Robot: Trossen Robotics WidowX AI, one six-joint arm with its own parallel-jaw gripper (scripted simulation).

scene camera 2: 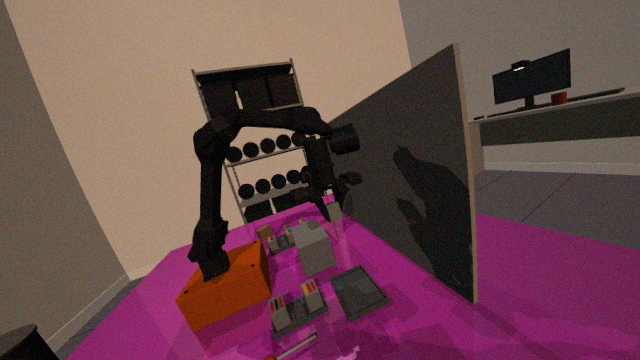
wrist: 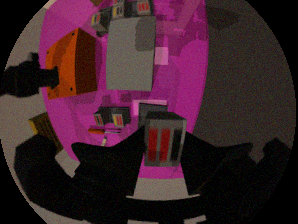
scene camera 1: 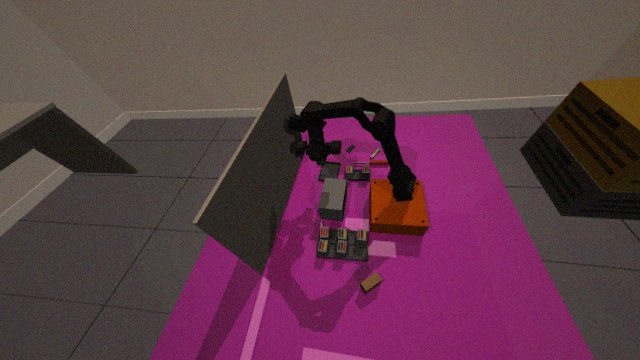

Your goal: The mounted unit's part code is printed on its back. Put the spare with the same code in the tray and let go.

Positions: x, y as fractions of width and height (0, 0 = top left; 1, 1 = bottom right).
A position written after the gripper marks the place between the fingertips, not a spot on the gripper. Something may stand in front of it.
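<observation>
The gripper appears in the wrist view (wrist: 0.54, 0.57), and it can be seen from scene camera 1 (scene camera 1: 0.50, 0.45) and scene camera 2 (scene camera 2: 0.52, 0.60). The scene also has a tray (scene camera 2: 0.56, 0.81). A mounted unit (scene camera 2: 0.49, 0.68) is visible too, with scene camera 1 (scene camera 1: 0.52, 0.56) and the wrist view (wrist: 0.44, 0.25) showing the unit as well, while a panel (scene camera 2: 0.65, 0.44) appears both to scene camera 1 (scene camera 1: 0.38, 0.59) and in the wrist view (wrist: 0.81, 0.47).
</observation>
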